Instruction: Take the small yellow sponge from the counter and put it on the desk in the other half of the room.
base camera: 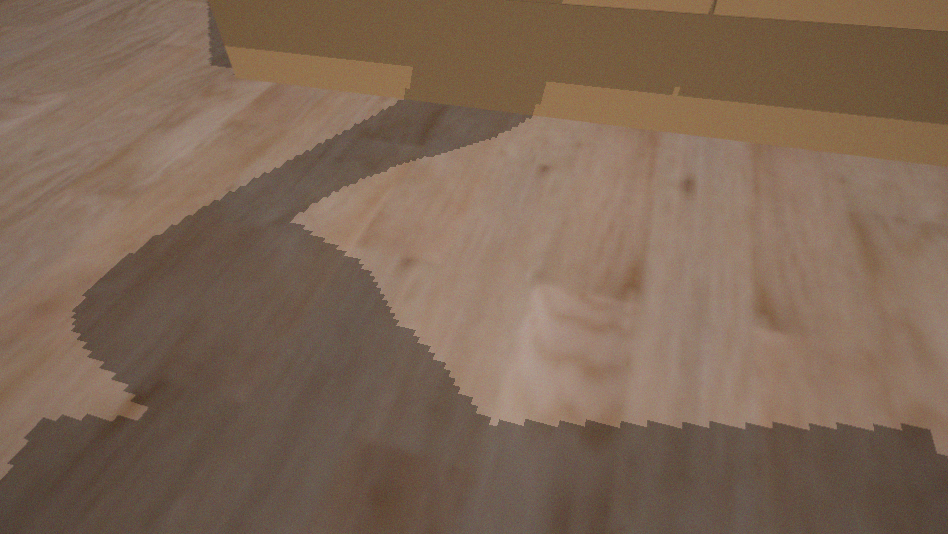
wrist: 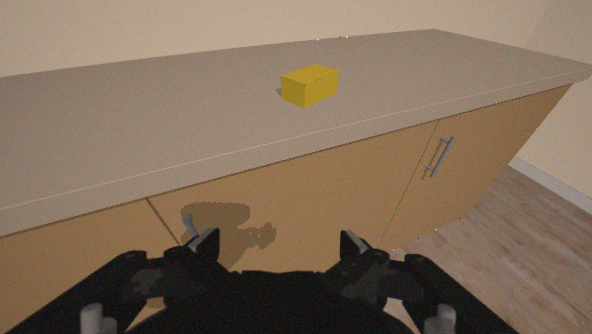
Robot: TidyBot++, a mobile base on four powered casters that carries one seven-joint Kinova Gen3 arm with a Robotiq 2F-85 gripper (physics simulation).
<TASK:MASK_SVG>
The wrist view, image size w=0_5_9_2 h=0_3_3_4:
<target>gripper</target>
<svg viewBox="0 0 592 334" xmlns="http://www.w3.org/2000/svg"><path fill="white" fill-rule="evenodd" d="M4 333L414 334L405 323L383 311L387 304L387 298L402 300L402 305L420 334L519 334L431 259L423 255L406 254L404 262L391 260L389 253L386 251L373 249L364 239L357 237L351 230L341 230L340 261L324 273L319 271L315 273L314 271L274 273L260 270L242 270L240 274L238 271L229 272L217 262L220 251L219 228L208 228L201 235L193 237L183 246L175 246L165 250L163 257L147 259L147 252L143 250L131 250L122 253ZM163 297L163 303L166 308L147 317L125 332L147 304L147 299Z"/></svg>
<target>small yellow sponge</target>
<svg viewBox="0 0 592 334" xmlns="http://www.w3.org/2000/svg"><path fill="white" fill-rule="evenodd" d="M339 70L314 64L282 75L282 99L306 108L337 92Z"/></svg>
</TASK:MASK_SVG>
